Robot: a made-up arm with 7 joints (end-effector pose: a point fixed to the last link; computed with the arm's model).
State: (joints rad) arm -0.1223 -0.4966 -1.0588 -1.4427 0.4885 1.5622 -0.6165
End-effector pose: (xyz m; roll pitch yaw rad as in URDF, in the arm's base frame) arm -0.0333 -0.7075 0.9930 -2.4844 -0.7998 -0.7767
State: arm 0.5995 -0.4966 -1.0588 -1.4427 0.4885 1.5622 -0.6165
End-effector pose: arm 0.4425 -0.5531 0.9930 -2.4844 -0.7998 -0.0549
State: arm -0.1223 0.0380 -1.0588 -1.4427 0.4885 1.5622 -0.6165
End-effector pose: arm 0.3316 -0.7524 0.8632 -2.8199 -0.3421 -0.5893
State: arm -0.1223 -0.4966 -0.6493 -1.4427 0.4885 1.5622 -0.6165
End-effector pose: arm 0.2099 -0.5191 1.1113 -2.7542 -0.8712 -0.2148
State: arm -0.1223 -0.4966 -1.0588 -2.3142 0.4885 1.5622 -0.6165
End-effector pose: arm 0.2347 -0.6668 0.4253 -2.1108 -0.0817 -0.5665
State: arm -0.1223 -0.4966 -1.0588 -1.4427 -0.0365 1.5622 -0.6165
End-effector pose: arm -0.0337 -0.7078 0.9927 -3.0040 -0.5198 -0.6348
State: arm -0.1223 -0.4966 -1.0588 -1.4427 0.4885 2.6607 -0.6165
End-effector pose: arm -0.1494 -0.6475 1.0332 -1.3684 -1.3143 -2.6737
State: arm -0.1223 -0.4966 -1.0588 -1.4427 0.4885 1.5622 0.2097
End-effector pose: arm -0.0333 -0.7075 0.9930 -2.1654 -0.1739 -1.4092
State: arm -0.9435 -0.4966 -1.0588 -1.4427 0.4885 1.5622 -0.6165
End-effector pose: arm -0.5405 -0.4577 0.9930 -2.4844 -0.7998 -1.5979
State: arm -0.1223 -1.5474 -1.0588 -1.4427 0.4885 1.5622 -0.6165
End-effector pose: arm -0.6938 -0.6263 0.6690 -0.6411 -0.9903 -2.3798
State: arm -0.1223 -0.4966 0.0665 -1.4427 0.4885 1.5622 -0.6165
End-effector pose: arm 0.4183 0.0034 1.1889 3.0791 -0.7412 0.7486
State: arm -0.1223 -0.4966 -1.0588 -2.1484 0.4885 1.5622 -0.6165
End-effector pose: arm 0.2016 -0.7134 0.5346 -2.1877 -0.2120 -0.6242
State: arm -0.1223 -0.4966 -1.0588 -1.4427 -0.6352 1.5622 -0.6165
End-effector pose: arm -0.0343 -0.7080 0.9926 2.8005 -0.1794 -0.6771
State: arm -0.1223 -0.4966 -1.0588 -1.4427 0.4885 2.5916 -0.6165
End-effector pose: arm -0.1436 -0.6545 1.0334 -1.5454 -1.3208 -2.4497
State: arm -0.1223 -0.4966 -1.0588 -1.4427 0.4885 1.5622 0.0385
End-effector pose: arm -0.0333 -0.7075 0.9930 -2.1897 -0.3147 -1.3086
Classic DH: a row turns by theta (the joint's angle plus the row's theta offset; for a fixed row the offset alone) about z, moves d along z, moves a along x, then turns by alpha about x. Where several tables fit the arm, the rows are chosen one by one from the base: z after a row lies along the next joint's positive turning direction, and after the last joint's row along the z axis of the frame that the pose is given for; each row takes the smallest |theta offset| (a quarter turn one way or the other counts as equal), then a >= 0, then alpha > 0; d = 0 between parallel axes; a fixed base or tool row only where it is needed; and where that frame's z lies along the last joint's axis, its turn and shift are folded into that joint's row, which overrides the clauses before.
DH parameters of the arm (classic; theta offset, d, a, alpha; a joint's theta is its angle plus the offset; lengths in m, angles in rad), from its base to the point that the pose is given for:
joint 1: 0 0.257 0 -1.5708
joint 2: 0 0 0 1.5708
joint 3: 0 0.4 0.099 1.5708
joint 4: 0 0 -0.13 -1.5708
joint 5: 0 0.603 0 1.5708
joint 6: 0 0 0.131 1.5708
joint 7: 0 0 0 0

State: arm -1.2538 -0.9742 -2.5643 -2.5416 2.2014 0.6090 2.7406
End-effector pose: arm -0.4745 0.0903 -0.1767 -0.3623 -0.4924 -0.0482
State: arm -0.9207 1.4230 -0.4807 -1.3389 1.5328 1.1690 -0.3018
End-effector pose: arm 0.2282 -0.8163 -0.3433 -1.7582 0.9249 -0.9615
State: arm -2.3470 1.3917 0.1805 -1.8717 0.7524 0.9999 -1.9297
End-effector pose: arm -0.1423 -0.4187 -0.4652 -0.7462 -0.3003 -1.7518
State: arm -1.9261 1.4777 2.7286 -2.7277 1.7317 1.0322 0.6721
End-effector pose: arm 0.2219 0.1779 0.7353 -1.2498 0.0928 1.7983
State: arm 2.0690 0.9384 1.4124 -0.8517 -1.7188 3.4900 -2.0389
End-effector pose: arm -0.7174 0.3583 0.8009 0.3967 0.9740 -2.5845
